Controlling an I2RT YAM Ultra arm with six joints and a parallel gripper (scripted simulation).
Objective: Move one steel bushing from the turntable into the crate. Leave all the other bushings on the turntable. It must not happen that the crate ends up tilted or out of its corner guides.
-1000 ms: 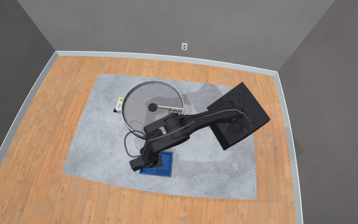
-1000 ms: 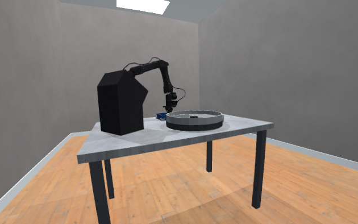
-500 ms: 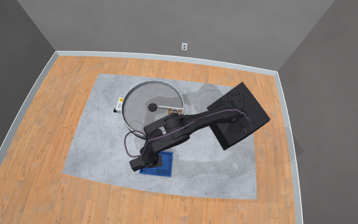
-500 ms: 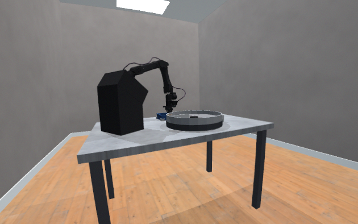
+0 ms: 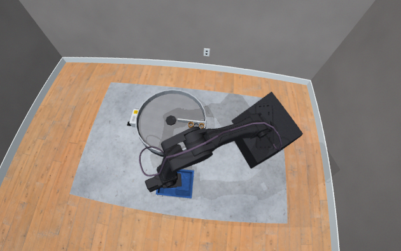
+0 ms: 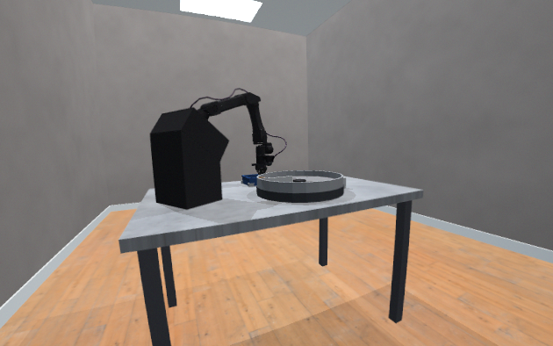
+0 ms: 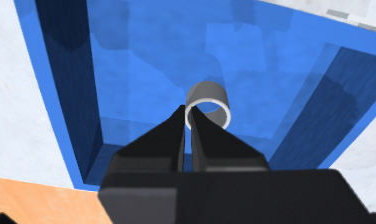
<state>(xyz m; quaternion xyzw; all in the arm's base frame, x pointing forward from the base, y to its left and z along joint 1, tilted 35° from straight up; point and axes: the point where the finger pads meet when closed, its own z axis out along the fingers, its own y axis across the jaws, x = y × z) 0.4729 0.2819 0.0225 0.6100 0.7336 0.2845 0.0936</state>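
Right now the blue crate is 10 mm below my hand and 10 mm behind it. From my hand the other things lie so: round grey turntable: 350 mm to the right, 100 mm ahead, 20 mm above.
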